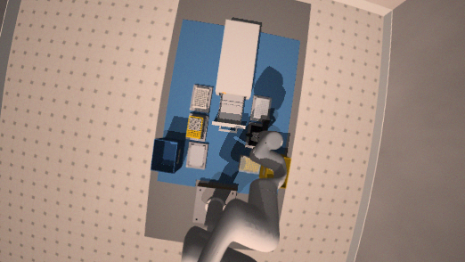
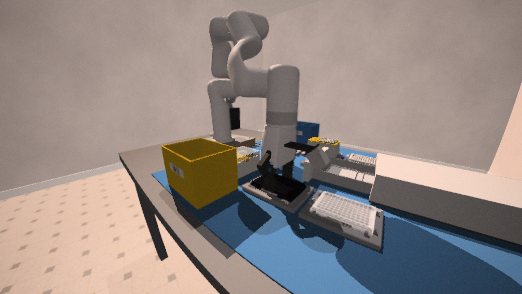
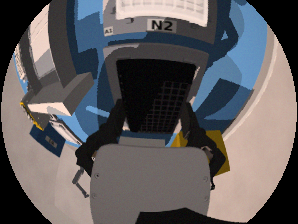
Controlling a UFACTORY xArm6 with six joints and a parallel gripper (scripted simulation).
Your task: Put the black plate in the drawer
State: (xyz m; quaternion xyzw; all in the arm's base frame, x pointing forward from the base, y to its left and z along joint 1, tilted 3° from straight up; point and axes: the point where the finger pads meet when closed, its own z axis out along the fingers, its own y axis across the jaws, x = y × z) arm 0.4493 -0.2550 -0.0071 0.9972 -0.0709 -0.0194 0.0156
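My hand is 180 mm short of the drawer, 160 mm to the right of it and 10 mm above it. The rest, counted from my hand: cooler CD: 310 mm ahead, 150 mm to the left; black plate: 10 mm below; yellow bin: 200 mm behind, 100 mm to the right, 10 mm above.
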